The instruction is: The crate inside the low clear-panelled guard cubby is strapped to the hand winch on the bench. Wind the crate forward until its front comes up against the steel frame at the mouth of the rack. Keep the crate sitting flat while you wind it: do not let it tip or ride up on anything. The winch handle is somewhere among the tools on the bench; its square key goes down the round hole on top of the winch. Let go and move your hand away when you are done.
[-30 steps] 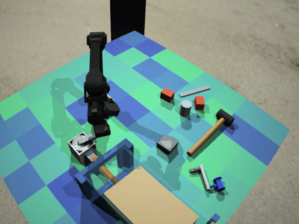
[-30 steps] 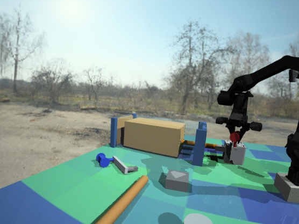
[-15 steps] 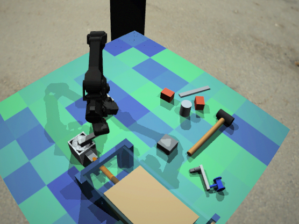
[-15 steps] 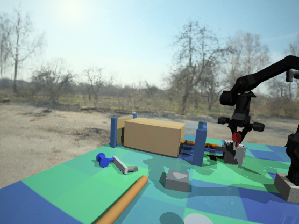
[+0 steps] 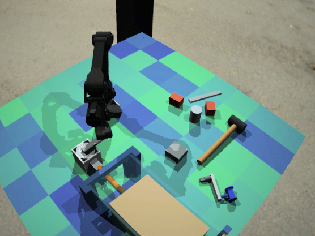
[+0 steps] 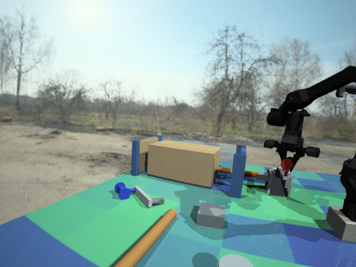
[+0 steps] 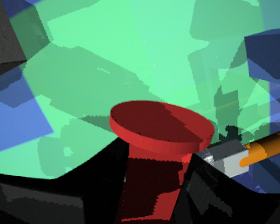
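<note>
The red-knobbed crank lies 4 cm to the right of my gripper tip and 1 cm below it. Round my gripper tip: grey winch (11 cm to the right, 9 cm below, 2 cm behind); red knob (2 cm above); blue frame (15 cm ahead, 12 cm to the right, 1 cm below).
</note>
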